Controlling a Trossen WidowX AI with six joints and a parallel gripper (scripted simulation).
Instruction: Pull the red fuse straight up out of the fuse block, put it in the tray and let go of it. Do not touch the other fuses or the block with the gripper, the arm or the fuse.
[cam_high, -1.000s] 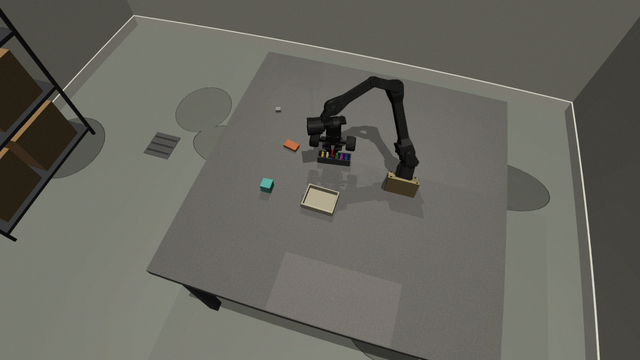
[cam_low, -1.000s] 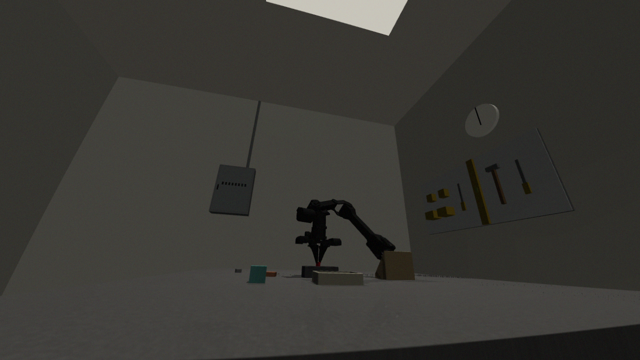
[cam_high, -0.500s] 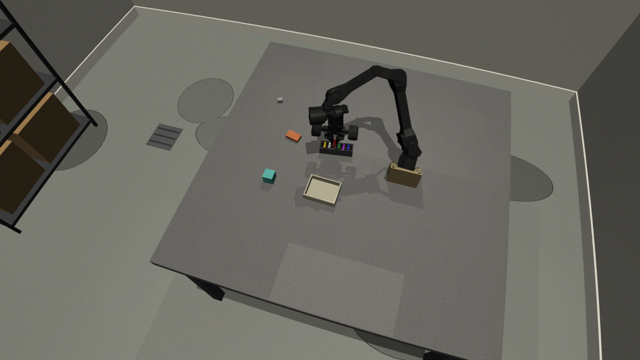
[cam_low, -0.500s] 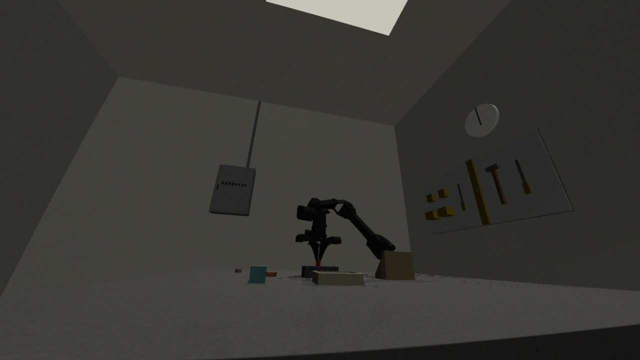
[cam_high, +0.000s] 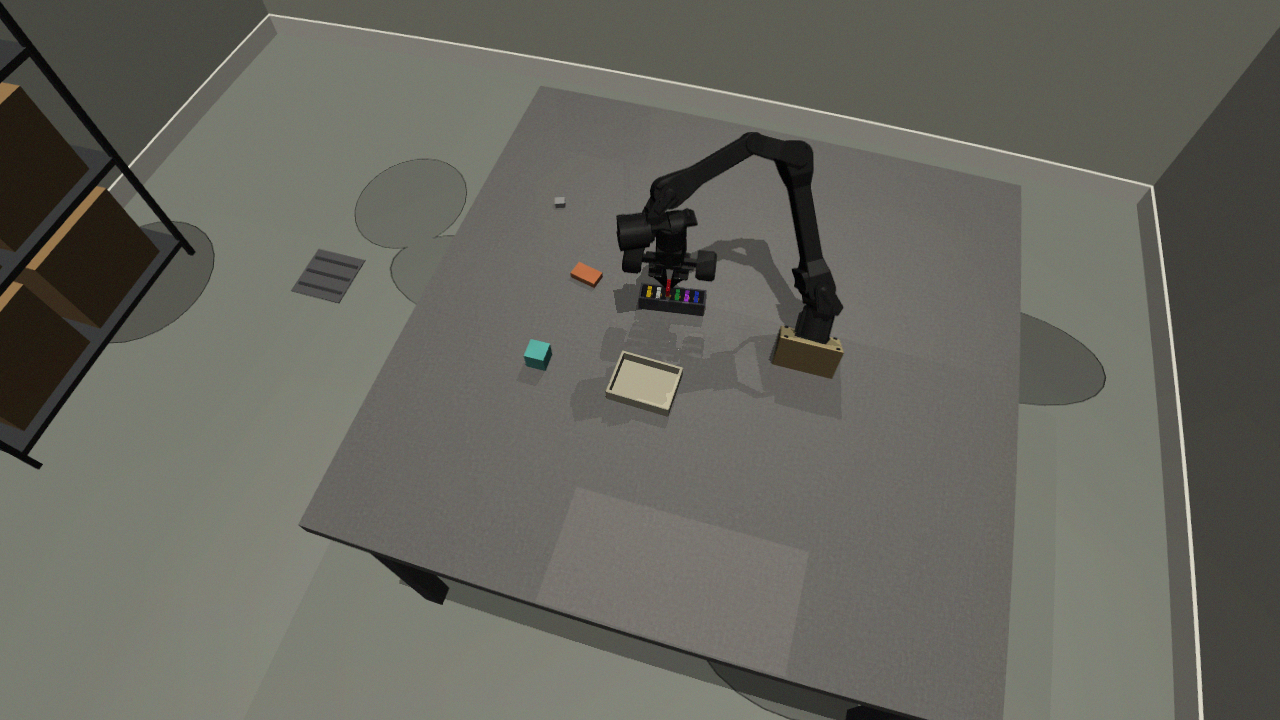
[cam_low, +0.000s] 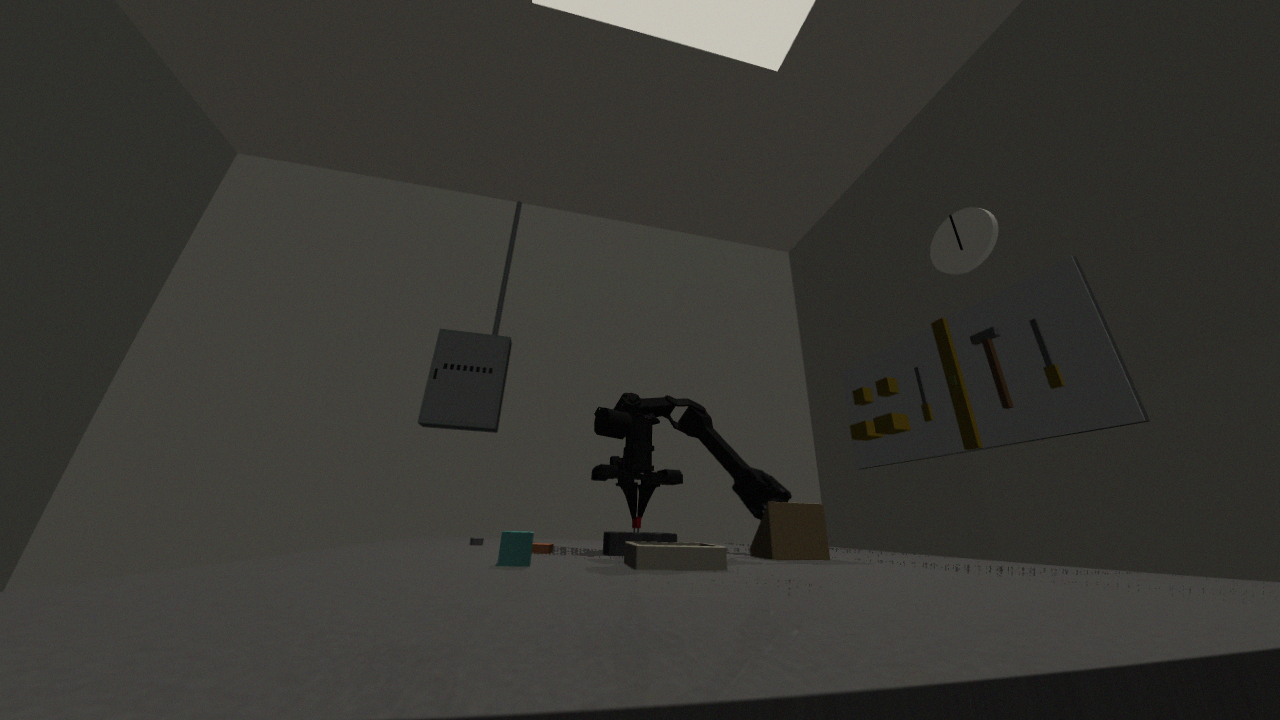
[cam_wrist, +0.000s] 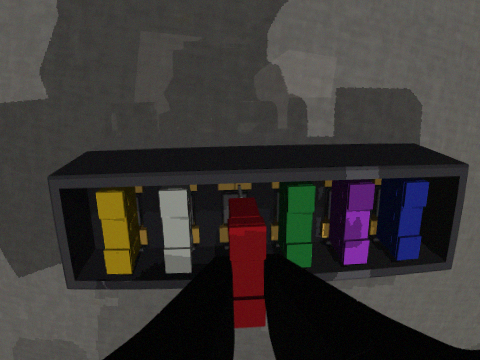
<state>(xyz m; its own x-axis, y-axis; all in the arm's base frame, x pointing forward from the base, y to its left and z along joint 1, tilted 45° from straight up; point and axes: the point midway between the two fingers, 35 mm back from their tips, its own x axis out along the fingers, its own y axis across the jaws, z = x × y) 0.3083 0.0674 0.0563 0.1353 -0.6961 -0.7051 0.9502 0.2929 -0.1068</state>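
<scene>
The green fuse is 20 mm behind my gripper tip, 10 mm to the right of it and 40 mm below it. The rest, counted from my gripper tip: red fuse 10 mm below; then purple fuse 40 mm behind, 10 mm to the right, 40 mm below; then white fuse 20 mm ahead, 10 mm to the left, 40 mm below.
</scene>
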